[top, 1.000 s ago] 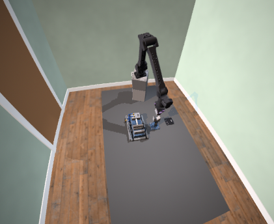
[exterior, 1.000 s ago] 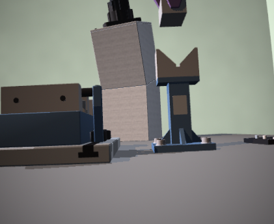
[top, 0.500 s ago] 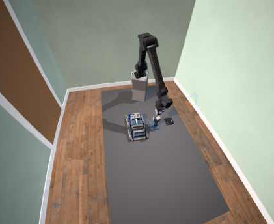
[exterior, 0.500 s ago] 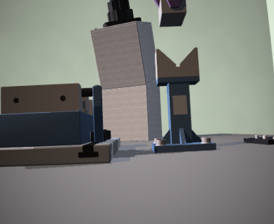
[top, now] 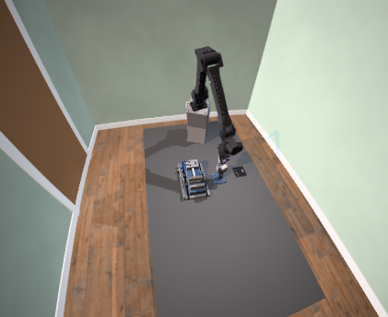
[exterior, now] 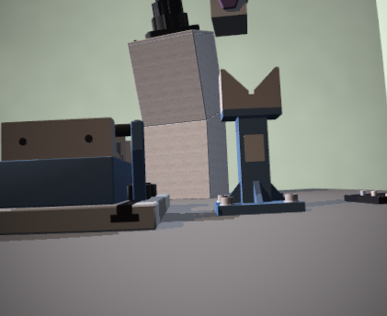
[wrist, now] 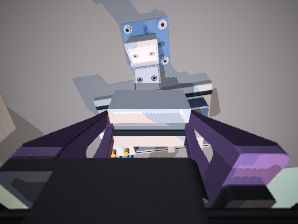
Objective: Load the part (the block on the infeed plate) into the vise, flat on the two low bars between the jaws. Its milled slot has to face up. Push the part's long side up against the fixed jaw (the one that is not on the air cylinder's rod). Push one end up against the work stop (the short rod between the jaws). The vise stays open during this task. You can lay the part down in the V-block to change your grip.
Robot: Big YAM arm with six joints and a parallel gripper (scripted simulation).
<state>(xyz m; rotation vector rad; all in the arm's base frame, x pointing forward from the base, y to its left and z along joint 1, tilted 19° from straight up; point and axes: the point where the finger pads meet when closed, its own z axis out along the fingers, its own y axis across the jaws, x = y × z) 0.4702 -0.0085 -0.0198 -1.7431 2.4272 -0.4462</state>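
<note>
My gripper is now 190 mm to the left of the fixed jaw, 160 mm above it and 50 mm short of it. From my hand the other things lie so: dark work stop rod 140 mm to the right, 140 mm below, 30 mm ahead; moving jaw 180 mm to the right, 160 mm below, 10 mm behind; part right at my hand.
</note>
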